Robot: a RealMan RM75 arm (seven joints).
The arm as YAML. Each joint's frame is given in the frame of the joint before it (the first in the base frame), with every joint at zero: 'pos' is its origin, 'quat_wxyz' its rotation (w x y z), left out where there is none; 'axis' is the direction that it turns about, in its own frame. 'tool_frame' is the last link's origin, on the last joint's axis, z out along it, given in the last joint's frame.
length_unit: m
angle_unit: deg
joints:
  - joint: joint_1
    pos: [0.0, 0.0, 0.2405]
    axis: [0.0, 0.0, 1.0]
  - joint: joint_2
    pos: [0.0, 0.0, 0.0]
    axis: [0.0, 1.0, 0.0]
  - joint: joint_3
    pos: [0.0, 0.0, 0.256]
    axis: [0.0, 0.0, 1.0]
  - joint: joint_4
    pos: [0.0, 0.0, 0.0]
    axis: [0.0, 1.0, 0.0]
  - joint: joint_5
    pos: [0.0, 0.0, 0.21]
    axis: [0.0, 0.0, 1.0]
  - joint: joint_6
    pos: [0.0, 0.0, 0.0]
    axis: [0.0, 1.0, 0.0]
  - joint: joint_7
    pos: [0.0, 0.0, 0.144]
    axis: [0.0, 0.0, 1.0]
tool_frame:
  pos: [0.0, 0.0, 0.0]
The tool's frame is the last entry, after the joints.
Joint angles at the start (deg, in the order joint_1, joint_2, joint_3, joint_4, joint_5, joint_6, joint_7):
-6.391, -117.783, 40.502, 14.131, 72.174, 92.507, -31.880
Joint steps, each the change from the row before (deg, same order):
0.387, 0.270, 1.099, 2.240, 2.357, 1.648, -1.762
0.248, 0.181, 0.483, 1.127, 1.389, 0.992, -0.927
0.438, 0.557, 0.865, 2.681, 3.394, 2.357, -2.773
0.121, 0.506, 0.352, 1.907, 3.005, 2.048, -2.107
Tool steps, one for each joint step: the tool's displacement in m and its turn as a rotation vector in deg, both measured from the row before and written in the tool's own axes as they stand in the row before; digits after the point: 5 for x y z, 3 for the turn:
0.00433, 0.00314, -0.00030, -4.069, -0.107, 0.217
0.00216, 0.00195, -0.00082, -2.207, -0.146, 0.042
0.00542, 0.00341, -0.00217, -5.166, -0.587, -0.404
0.00416, 0.00284, -0.00157, -4.234, -0.659, -0.419

